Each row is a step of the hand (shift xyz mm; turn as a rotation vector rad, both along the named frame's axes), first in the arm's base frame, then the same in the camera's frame.
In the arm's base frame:
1: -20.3 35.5 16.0 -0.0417 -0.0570 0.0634
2: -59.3 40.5 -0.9 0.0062 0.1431 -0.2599
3: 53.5 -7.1 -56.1 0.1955 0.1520 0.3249
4: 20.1 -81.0 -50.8 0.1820 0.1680 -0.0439
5: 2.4 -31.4 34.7 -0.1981 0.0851 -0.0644
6: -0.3 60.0 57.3 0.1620 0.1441 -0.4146
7: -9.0 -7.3 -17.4 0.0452 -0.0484 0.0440
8: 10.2 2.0 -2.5 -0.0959 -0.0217 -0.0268
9: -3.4 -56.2 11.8 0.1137 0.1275 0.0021
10: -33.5 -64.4 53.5 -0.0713 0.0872 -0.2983
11: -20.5 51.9 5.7 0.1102 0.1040 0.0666
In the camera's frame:
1: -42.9 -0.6 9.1 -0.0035 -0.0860 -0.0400
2: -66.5 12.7 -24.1 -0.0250 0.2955 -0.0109
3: 55.0 52.3 17.3 -0.0777 -0.2018 0.3466
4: 85.4 11.4 -46.0 0.0072 0.1323 0.2138
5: 14.2 -44.6 -2.7 -0.1685 0.0747 -0.1291
6: -59.6 -24.4 52.3 0.1172 0.4497 0.0540
7: 4.5 11.3 -17.0 0.0509 -0.0560 0.0243
8: 5.7 4.2 8.0 -0.0376 0.0044 -0.0946
9: 34.9 -35.8 -28.5 -0.0201 0.0664 0.1561
10: 9.8 -79.6 -41.2 -0.0230 0.2969 -0.1139
11: -51.9 15.8 14.1 -0.0238 -0.0019 0.1638

